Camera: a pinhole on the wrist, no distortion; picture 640 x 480 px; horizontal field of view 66.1 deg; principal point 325.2 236.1 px. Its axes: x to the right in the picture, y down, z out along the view. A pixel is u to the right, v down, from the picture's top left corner.
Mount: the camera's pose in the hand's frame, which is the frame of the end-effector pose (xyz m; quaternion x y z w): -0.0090 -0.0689 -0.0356 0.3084 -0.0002 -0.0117 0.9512
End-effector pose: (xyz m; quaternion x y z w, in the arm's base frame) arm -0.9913 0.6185 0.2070 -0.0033 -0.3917 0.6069 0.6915
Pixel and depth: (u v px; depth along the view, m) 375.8 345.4 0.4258
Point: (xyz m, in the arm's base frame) -0.9882 0.4112 0.5944
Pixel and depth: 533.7 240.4 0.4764
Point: -0.8987 0.5205 0.7201
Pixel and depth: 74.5 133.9 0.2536
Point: -0.8460 0.3659 0.3514
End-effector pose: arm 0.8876 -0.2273 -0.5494 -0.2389 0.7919 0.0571 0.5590
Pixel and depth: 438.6 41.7 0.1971
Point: 1.0558 -0.4285 -0.5645
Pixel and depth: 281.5 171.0 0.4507
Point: 1.3228 -0.4398 -0.5416
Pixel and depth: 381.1 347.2 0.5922
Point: 1.4576 -0.3307 -0.7388
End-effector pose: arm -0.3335 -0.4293 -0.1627 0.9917 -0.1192 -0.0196 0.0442
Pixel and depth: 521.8 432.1 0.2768
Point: -0.2131 -0.3347 -0.4303
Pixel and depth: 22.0 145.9 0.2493
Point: -0.4428 -0.1608 -0.3208
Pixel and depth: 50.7 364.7 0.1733
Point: -0.4120 -0.2875 -0.3032
